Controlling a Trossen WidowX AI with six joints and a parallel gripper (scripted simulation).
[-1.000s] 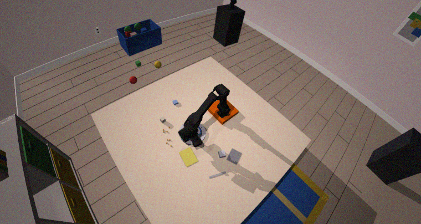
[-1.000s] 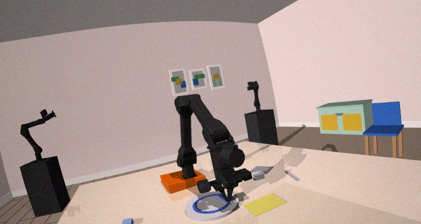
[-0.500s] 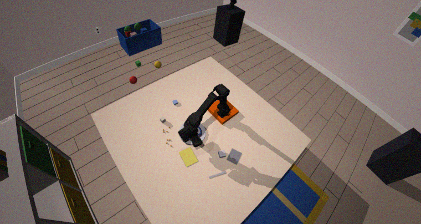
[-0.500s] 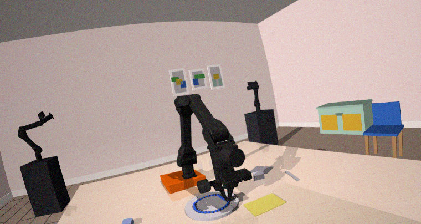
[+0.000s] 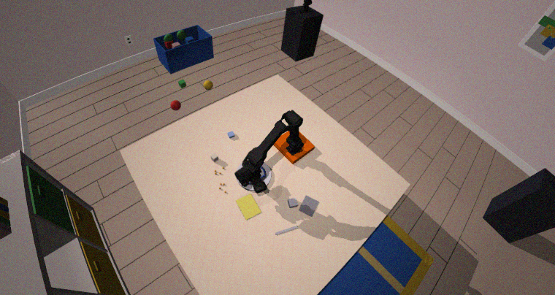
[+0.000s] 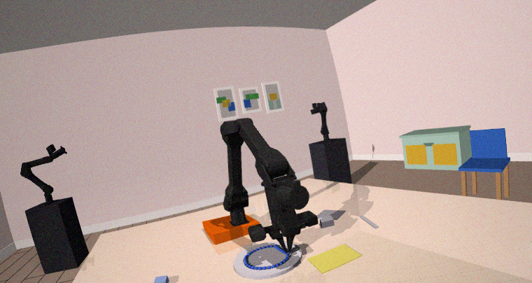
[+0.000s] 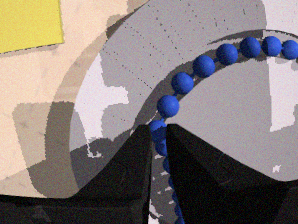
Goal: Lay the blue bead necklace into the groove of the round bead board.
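Now: gripper tip 5 cm to the left of the round bead board, 3 cm past it and 1 cm above it. Also, from my gripper tip: yellow sheet (9 cm to the left, 9 cm ahead, 2 cm below); then small grey block (21 cm to the left, 11 cm behind, 1 cm below); then pale cube (26 cm to the right, 10 cm ahead).
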